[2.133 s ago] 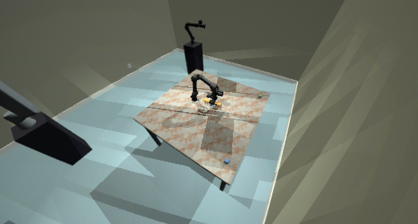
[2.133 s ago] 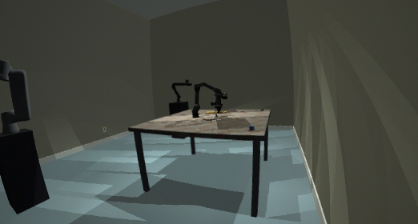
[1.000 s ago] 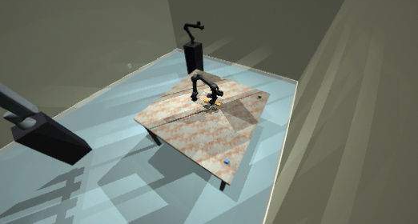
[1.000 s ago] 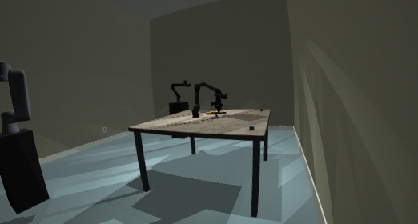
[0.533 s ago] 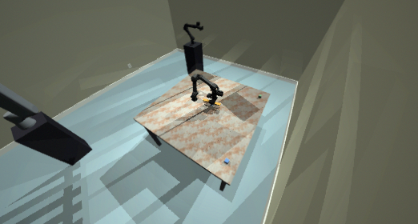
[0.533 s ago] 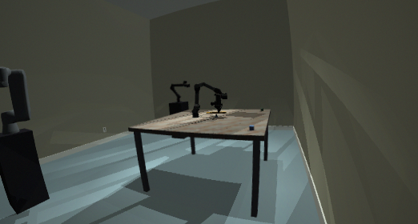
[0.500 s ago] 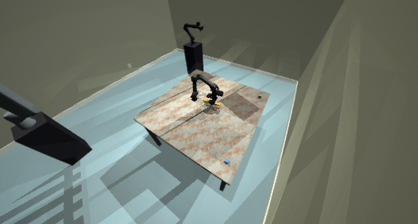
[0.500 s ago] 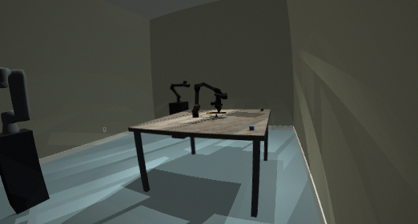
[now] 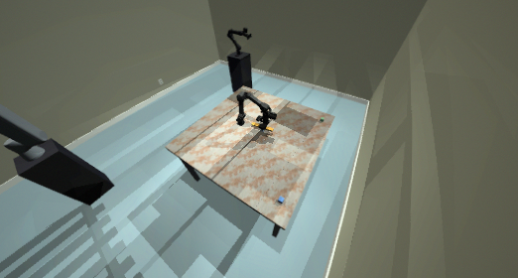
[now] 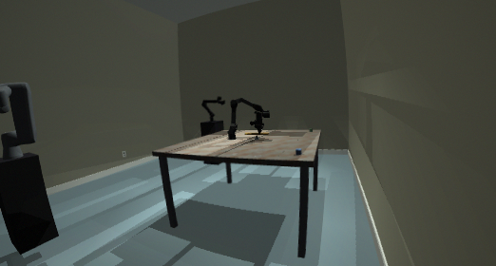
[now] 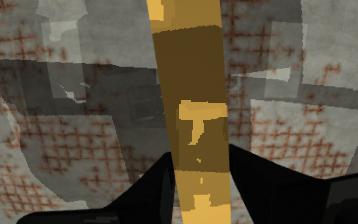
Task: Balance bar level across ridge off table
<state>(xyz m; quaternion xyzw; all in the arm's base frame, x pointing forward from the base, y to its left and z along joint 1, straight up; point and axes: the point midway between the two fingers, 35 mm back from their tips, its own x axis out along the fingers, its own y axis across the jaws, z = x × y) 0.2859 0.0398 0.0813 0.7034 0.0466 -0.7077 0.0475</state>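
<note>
The long yellow bar lies 30 mm behind my gripper tip. Also, from my gripper tip: small green cube 450 mm ahead, 460 mm to the left, 30 mm below; then small blue cube 450 mm ahead, 540 mm to the right, 30 mm below.
</note>
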